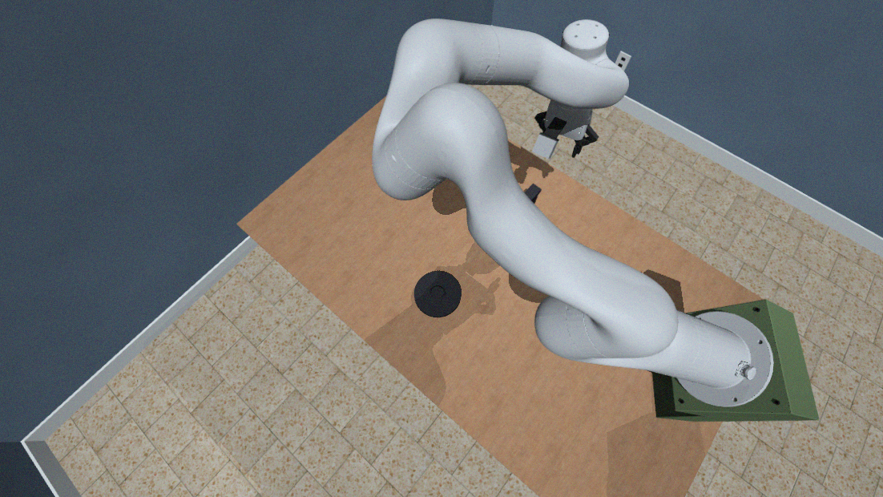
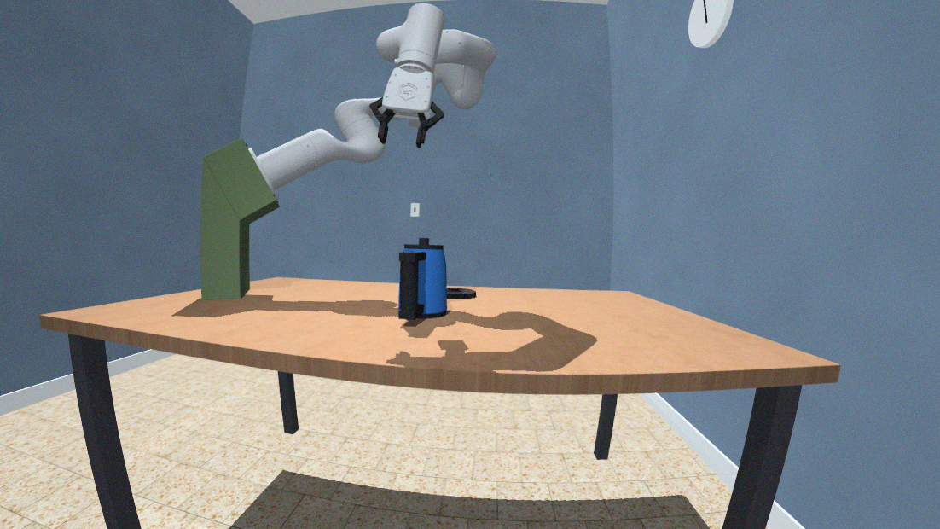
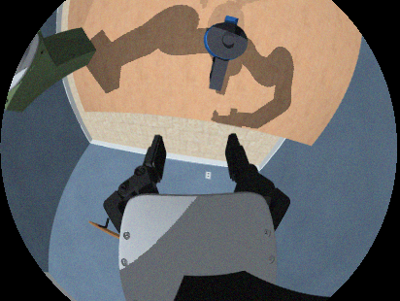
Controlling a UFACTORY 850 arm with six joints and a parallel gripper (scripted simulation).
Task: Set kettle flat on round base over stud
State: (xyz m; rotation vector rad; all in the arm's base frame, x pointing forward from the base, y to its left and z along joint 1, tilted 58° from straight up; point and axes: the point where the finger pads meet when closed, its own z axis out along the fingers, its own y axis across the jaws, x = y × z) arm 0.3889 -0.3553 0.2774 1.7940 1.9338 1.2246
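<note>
The blue kettle lies 300 mm below my hand, 90 mm to the left of it and 10 mm ahead of it. Round my hand: black round base: 430 mm to the left, 380 mm below, 40 mm behind.
</note>
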